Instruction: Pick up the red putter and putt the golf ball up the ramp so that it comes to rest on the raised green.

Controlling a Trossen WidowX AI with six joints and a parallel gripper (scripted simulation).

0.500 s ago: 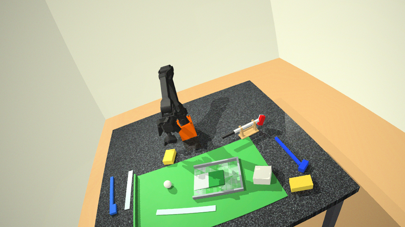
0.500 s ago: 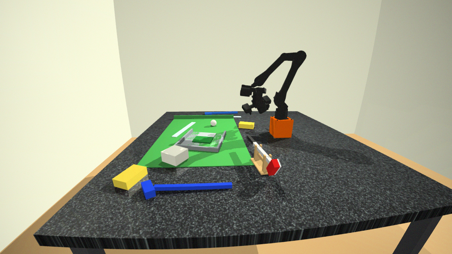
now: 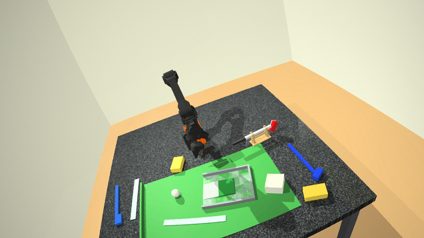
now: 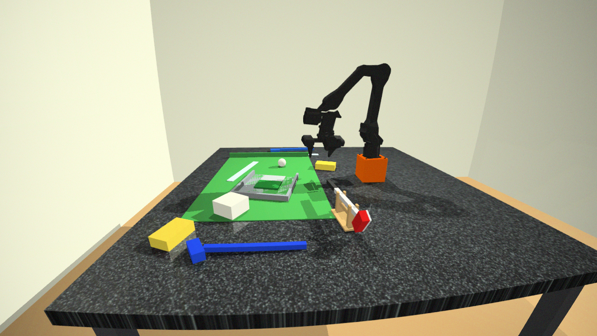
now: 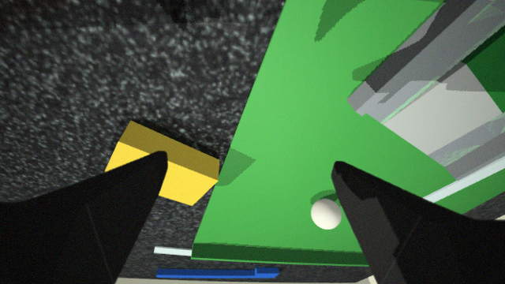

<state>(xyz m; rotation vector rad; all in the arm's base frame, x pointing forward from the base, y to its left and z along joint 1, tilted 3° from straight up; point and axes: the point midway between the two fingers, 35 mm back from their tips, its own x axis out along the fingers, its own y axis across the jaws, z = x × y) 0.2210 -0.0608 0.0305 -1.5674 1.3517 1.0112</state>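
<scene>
My gripper tip is now 37 cm to the right of the red putter, 4 cm short of it and 3 cm above it. Also, from my gripper tip: white golf ball 17 cm to the right, 15 cm ahead, 7 cm below; then white block 38 cm ahead, 26 cm to the left, 7 cm below; then wooden stand 39 cm to the left, 6 cm below, 4 cm ahead.
</scene>
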